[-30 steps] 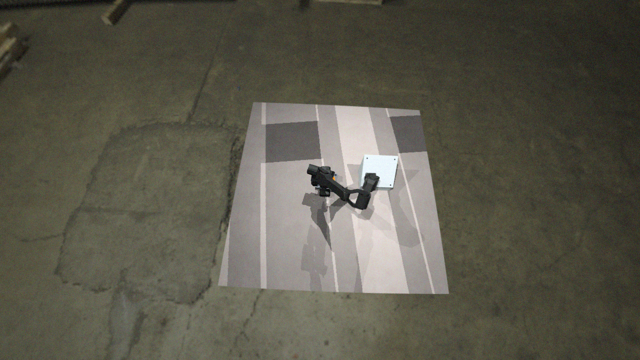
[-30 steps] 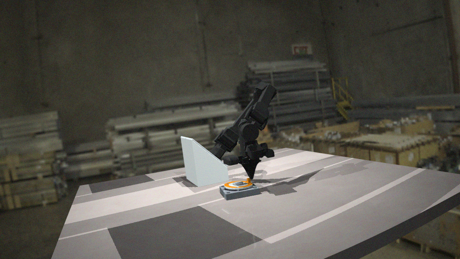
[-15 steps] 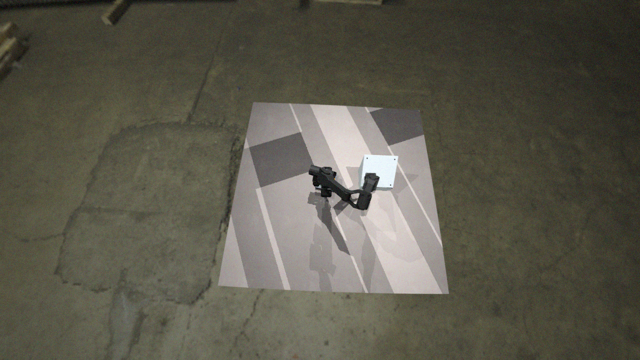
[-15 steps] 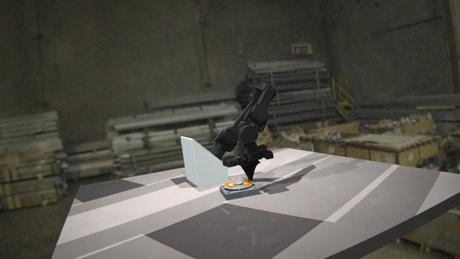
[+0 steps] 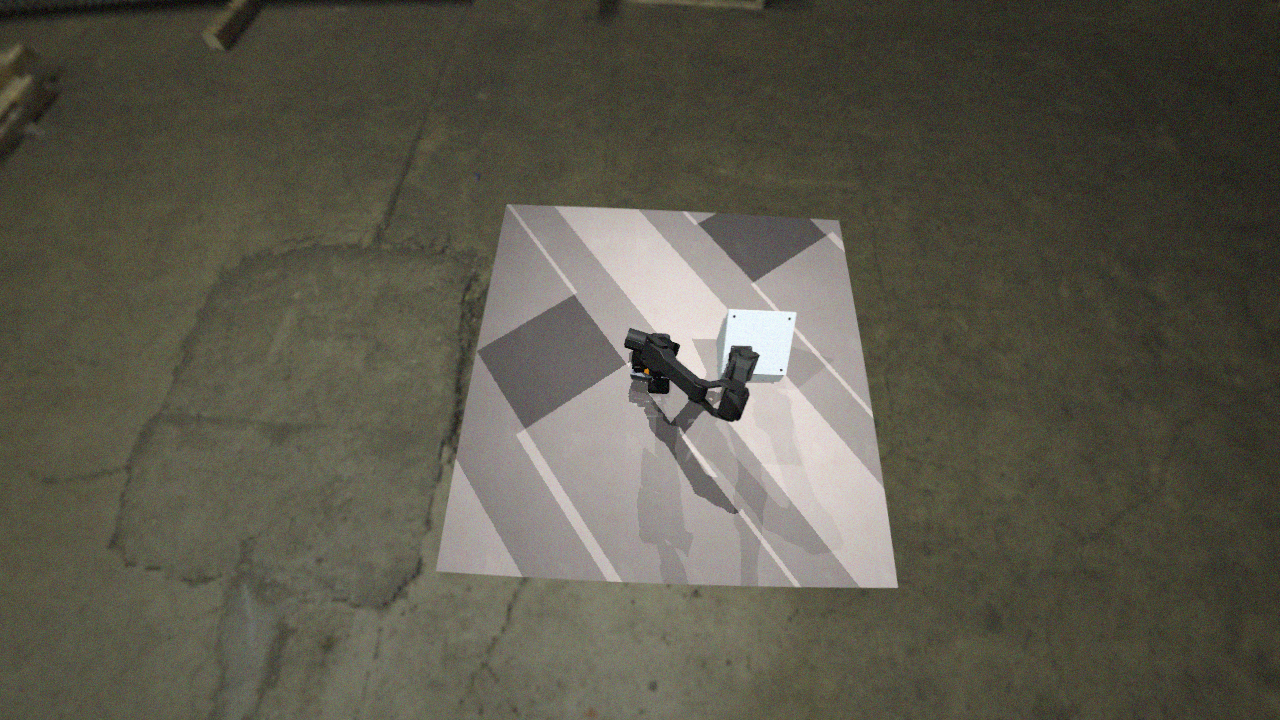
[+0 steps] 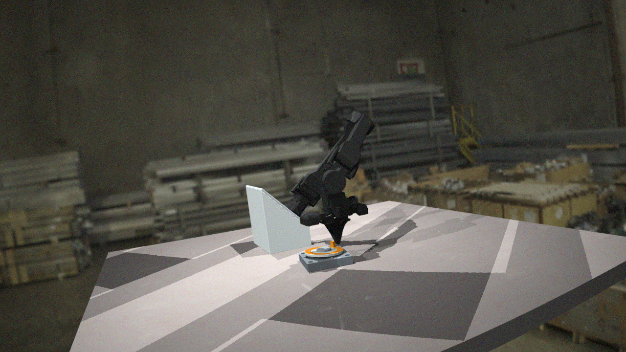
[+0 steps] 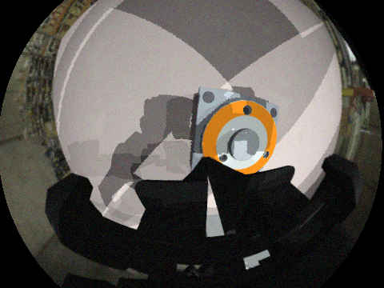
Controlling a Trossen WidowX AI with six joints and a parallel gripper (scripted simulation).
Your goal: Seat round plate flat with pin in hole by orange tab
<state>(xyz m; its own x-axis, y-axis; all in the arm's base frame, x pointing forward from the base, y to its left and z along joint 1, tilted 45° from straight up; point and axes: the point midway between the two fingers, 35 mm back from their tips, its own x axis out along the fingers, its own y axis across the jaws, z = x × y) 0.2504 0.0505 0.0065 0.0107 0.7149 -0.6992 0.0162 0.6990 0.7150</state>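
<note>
Now: the round plate 3 cm to the right of my gripper tip. Also, from my gripper tip: square grey base (1 cm ahead, 5 cm to the right, 2 cm below).
</note>
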